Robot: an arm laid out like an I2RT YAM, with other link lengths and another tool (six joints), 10 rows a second.
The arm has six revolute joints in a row. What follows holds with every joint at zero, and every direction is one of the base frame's.
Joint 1 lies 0.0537 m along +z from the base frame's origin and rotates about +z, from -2.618 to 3.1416 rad.
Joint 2 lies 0.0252 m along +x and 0.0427 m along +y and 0.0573 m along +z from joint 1 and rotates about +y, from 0 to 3.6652 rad.
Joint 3 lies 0.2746 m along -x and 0.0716 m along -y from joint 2 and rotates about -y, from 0 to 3.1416 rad.
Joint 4 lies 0.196 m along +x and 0.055 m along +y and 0.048 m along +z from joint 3 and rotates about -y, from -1.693 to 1.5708 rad.
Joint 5 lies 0.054 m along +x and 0.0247 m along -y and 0.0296 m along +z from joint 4 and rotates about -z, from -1.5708 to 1.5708 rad.
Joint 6 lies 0.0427 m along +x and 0.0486 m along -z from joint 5 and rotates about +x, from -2.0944 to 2.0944 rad.
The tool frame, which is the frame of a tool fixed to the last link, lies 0.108 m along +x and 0.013 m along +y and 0.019 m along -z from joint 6; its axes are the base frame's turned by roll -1.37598, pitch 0.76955 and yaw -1.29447 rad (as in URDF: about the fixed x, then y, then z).
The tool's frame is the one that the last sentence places.
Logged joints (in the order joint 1, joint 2, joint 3, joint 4, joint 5, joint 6), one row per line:
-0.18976, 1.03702, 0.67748, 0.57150, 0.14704, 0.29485
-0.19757, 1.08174, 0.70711, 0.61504, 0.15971, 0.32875
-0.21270, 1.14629, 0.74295, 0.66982, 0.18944, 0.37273
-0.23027, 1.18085, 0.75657, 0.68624, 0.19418, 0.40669
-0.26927, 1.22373, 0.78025, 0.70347, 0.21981, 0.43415
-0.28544, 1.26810, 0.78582, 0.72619, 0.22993, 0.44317
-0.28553, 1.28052, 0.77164, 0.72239, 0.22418, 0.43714
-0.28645, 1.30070, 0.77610, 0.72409, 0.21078, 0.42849
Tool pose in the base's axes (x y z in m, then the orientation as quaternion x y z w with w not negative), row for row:
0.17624, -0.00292, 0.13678, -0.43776, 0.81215, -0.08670, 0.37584
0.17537, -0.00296, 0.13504, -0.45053, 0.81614, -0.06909, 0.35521
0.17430, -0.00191, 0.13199, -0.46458, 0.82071, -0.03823, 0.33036
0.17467, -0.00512, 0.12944, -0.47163, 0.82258, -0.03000, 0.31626
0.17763, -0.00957, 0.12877, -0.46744, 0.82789, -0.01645, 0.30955
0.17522, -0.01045, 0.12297, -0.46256, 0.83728, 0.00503, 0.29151
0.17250, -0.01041, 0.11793, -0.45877, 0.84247, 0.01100, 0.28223
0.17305, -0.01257, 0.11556, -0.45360, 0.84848, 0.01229, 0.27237
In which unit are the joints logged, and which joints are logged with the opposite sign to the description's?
The joints are logged in radians. Opposite sign: joint 4, joint 5, joint 6.
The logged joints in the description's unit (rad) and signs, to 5 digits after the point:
-0.18976, 1.03702, 0.67748, -0.57150, -0.14704, -0.29485
-0.19757, 1.08174, 0.70711, -0.61504, -0.15971, -0.32875
-0.21270, 1.14629, 0.74295, -0.66982, -0.18944, -0.37273
-0.23027, 1.18085, 0.75657, -0.68624, -0.19418, -0.40669
-0.26927, 1.22373, 0.78025, -0.70347, -0.21981, -0.43415
-0.28544, 1.26810, 0.78582, -0.72619, -0.22993, -0.44317
-0.28553, 1.28052, 0.77164, -0.72239, -0.22418, -0.43714
-0.28645, 1.30070, 0.77610, -0.72409, -0.21078, -0.42849

